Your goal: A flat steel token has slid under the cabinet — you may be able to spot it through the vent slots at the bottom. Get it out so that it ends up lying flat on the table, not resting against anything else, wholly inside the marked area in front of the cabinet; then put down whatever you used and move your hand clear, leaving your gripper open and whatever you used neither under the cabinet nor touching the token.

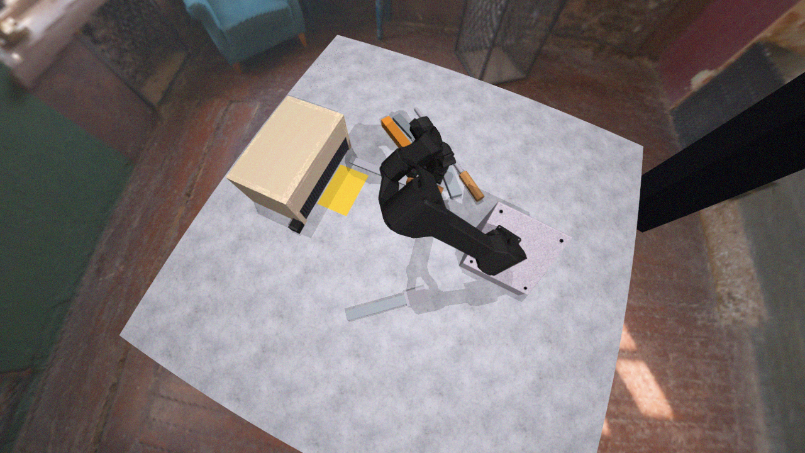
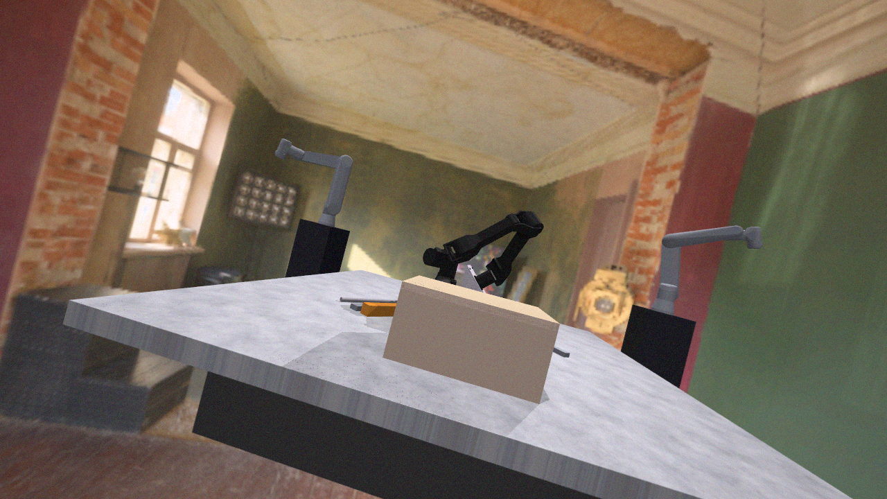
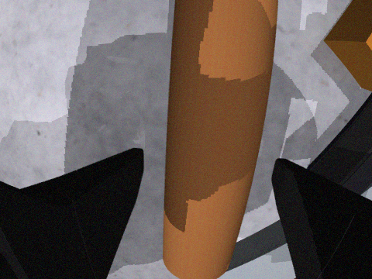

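Now: gripper tip 80 mm to the left of the grey bar and 20 mm past it. The rest, counted from my gripper tip: flat grey token: 390 mm ahead, 140 mm to the left, 10 mm below; orange bar: 160 mm ahead, 100 mm to the right, 10 mm above; black-handled tool: 100 mm to the right, 80 mm ahead.
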